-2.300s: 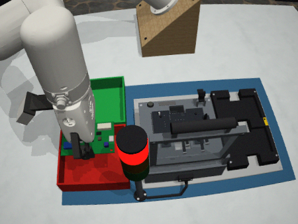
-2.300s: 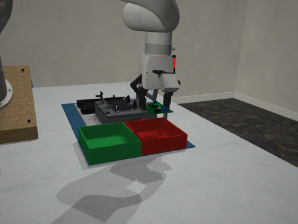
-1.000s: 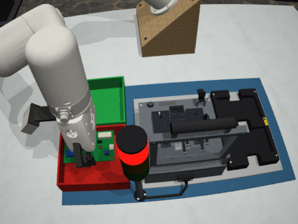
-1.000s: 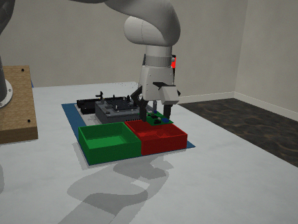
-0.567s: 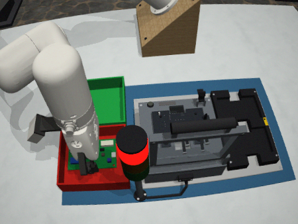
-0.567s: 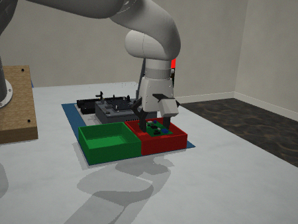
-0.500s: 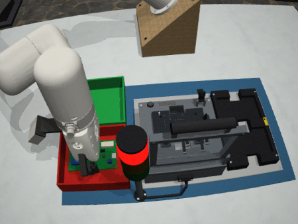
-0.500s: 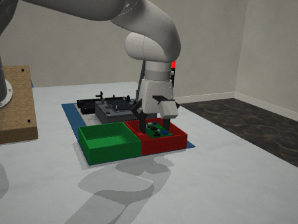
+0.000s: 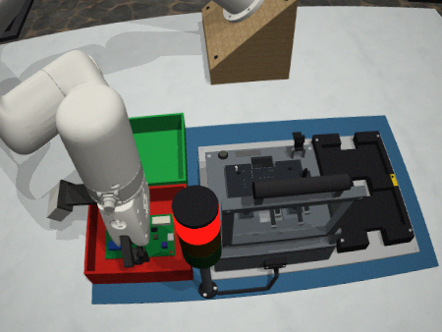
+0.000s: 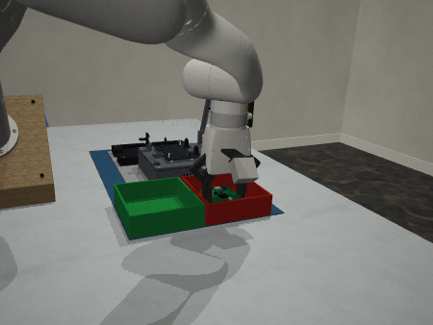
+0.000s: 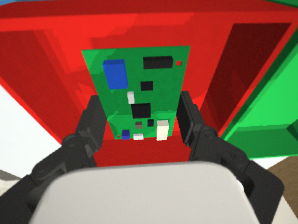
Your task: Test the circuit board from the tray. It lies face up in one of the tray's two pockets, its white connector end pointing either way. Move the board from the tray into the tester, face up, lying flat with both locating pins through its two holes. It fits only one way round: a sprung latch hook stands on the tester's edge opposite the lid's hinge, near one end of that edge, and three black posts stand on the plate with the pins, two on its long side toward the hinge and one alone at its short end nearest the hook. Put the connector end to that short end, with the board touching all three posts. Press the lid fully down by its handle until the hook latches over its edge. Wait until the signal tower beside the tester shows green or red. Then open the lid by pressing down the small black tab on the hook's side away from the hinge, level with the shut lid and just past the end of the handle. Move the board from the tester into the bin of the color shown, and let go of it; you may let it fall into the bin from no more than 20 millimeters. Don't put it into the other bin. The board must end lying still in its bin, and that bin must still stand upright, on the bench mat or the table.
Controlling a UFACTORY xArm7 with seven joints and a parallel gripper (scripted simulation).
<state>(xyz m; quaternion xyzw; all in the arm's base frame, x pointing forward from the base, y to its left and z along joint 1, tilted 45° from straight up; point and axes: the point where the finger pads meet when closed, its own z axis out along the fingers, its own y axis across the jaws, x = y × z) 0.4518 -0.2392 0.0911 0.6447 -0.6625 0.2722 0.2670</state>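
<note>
My hand is 10 mm above the red bin. From my hand the other things lie so: tester plate 210 mm to the left, 40 mm above, 30 mm behind; then green circuit board 10 mm below; then green bin 150 mm behind, 10 mm below.
</note>
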